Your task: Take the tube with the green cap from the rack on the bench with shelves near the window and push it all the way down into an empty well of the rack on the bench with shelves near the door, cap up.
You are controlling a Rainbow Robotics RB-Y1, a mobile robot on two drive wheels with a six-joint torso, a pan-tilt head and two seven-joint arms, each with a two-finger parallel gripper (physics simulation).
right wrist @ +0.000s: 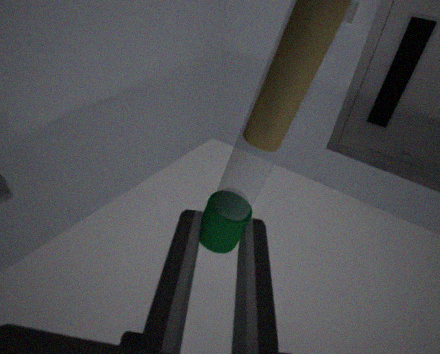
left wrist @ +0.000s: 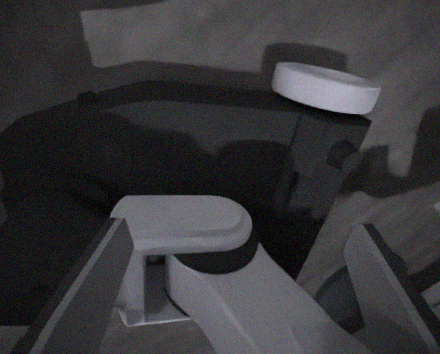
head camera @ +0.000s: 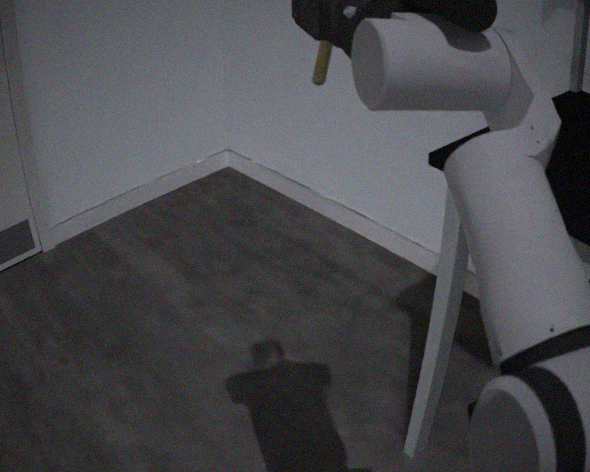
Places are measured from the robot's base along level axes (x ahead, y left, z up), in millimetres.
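Pixels of known places: left gripper, between the fingertips: (left wrist: 235, 235); right gripper, between the fingertips: (right wrist: 221, 228).
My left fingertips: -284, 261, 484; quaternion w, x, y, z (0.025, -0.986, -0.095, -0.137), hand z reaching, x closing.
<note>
Ahead of a thing's pixels: the offset from my left fingertips to its top centre, as dx, dy, dz. "*": to the spot under its first point. Level surfaces: height alone.
The tube with the green cap @(* +631, -187, +782) (right wrist: 226, 222) is held at its cap between the fingertips of my right gripper (right wrist: 221, 228). Its clear body with yellow-brown contents runs up and to the right in the right wrist view. In the head view the yellow-brown lower end of the tube @(* +629, -171, +721) (head camera: 322, 64) hangs below the dark gripper at the top, slightly tilted. My left gripper (left wrist: 235, 235) is open and empty, with parts of the robot's own body showing behind its fingers. Neither rack shows in these views.
In the head view a pale bench leg @(* +1030, -381, +40) (head camera: 437, 320) stands beside the right arm, with a dark bench top @(dz +430) (head camera: 572, 185) at the right edge. White walls meet in a corner above the brown floor @(dz -484) (head camera: 165, 300). A door (head camera: 12, 200) (right wrist: 410, 135) shows too.
</note>
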